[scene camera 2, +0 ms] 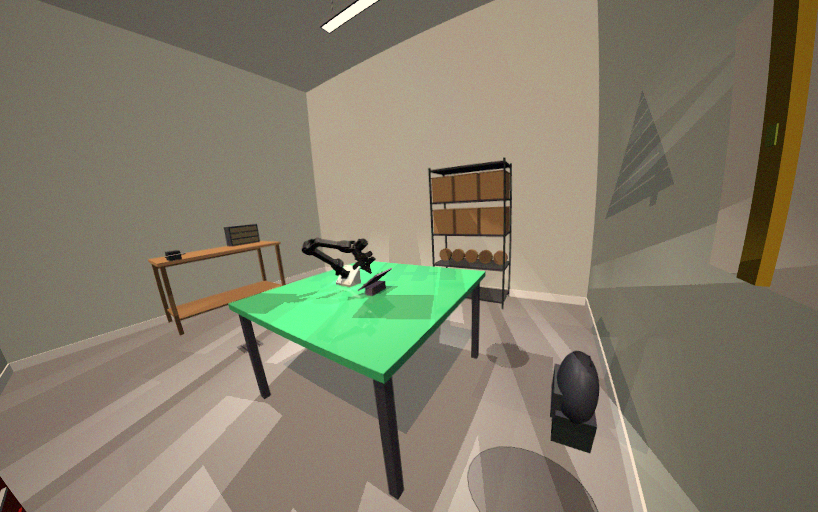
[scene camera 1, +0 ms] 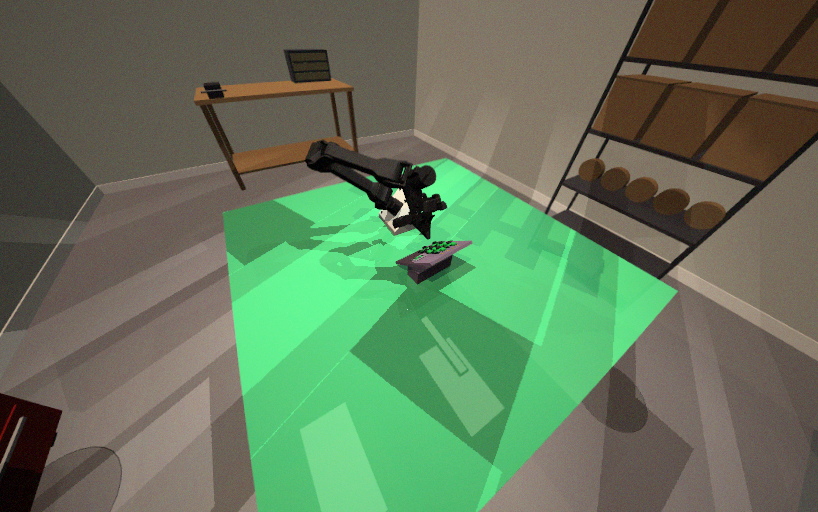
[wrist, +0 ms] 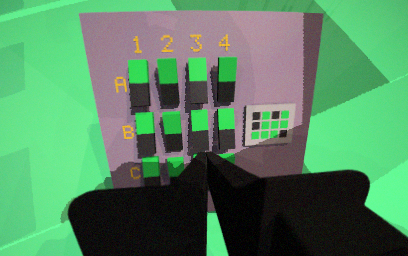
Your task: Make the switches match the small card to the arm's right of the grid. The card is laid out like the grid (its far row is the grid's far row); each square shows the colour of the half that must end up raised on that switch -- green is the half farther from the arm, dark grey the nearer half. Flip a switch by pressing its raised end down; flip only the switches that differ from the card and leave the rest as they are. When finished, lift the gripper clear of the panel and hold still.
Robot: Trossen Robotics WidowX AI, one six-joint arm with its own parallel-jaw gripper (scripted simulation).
Path:
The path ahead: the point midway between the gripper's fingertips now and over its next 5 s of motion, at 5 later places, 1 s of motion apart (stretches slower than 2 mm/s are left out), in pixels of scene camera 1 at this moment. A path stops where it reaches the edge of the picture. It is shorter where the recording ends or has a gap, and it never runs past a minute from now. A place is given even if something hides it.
My gripper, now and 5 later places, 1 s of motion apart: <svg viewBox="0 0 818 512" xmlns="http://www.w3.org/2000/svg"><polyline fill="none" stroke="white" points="428,239 431,246 431,247 421,233 425,248 426,250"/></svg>

